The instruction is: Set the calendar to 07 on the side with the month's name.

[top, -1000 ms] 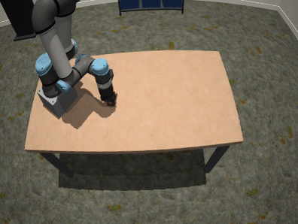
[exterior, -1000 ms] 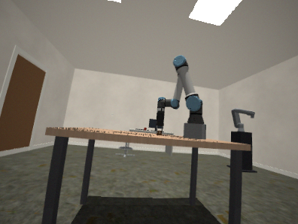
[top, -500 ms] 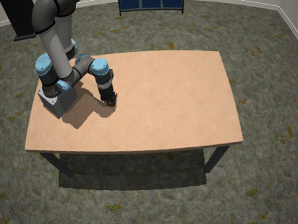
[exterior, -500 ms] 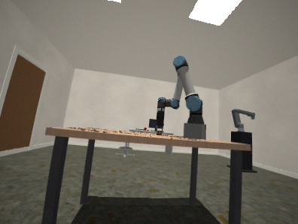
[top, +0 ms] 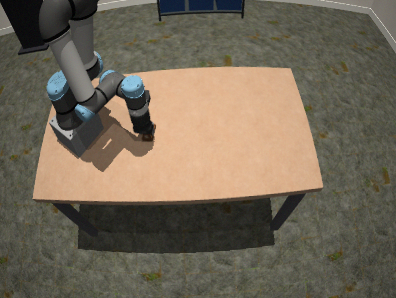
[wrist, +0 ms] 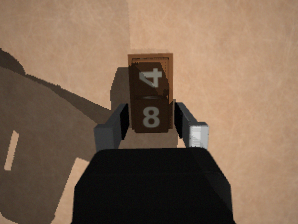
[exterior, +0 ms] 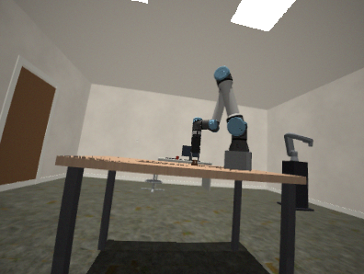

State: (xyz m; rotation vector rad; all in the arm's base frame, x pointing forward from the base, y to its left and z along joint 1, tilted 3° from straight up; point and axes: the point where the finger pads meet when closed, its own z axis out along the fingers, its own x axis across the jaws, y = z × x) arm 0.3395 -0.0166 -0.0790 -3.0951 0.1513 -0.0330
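The brown calendar tray is 2 cm to the left of my hand and 4 cm below it.
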